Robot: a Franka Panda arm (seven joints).
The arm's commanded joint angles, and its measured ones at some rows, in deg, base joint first. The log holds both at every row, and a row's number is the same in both.
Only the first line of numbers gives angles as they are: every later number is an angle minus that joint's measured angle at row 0.
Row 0, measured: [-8.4 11.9 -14.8 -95.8 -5.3 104.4 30.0]
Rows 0 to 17, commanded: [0.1 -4.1 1.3 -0.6 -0.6 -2.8 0.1]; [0.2 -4.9 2.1 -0.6 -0.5 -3.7 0.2]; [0.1 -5.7 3.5 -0.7 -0.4 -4.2 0.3]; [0.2 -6.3 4.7 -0.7 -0.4 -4.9 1.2]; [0.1 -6.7 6.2 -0.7 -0.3 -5.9 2.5]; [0.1 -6.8 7.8 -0.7 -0.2 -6.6 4.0]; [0.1 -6.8 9.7 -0.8 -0.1 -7.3 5.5]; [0.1 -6.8 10.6 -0.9 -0.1 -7.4 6.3]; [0.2 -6.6 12.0 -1.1 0.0 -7.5 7.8]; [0.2 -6.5 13.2 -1.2 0.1 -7.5 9.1]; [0.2 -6.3 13.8 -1.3 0.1 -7.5 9.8]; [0.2 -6.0 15.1 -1.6 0.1 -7.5 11.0]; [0.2 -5.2 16.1 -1.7 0.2 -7.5 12.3]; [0.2 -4.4 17.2 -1.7 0.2 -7.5 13.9]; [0.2 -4.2 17.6 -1.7 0.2 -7.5 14.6]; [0.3 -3.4 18.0 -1.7 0.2 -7.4 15.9]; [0.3 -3.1 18.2 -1.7 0.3 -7.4 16.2]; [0.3 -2.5 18.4 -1.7 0.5 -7.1 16.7]
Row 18, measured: [0.9 -4.2 17.1 -2.1 0.0 -6.7 14.2]
